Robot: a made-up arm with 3 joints. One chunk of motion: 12 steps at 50 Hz.
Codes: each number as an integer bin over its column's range. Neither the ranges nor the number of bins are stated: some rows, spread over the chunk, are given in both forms.
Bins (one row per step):
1: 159 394 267 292 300 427
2: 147 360 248 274 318 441
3: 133 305 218 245 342 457
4: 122 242 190 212 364 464
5: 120 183 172 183 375 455
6: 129 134 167 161 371 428
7: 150 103 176 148 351 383
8: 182 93 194 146 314 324
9: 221 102 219 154 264 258
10: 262 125 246 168 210 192
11: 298 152 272 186 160 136
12: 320 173 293 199 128 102
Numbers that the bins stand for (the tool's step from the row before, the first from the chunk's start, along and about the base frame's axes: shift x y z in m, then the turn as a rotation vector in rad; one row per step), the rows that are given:
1: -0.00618 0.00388 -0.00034 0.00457 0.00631 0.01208
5: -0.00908 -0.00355 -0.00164 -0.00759 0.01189 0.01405
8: -0.00447 -0.00672 -0.00134 -0.01171 0.00735 0.00483
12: 0.00580 -0.00391 0.00001 -0.00580 -0.00648 -0.01081
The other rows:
2: -0.00707 0.00268 -0.00060 0.00256 0.00765 0.01307
3: -0.00811 0.00074 -0.00101 -0.00067 0.00943 0.01420
4: -0.00893 -0.00148 -0.00140 -0.00435 0.01107 0.01469
6: -0.00841 -0.00528 -0.00171 -0.01004 0.01159 0.01215
7: -0.00685 -0.00637 -0.00159 -0.01149 0.01010 0.00898
9: -0.00157 -0.00641 -0.00100 -0.01082 0.00363 0.00018
10: 0.00148 -0.00560 -0.00063 -0.00926 -0.00038 -0.00447
11: 0.00416 -0.00465 -0.00027 -0.00725 -0.00410 -0.00842

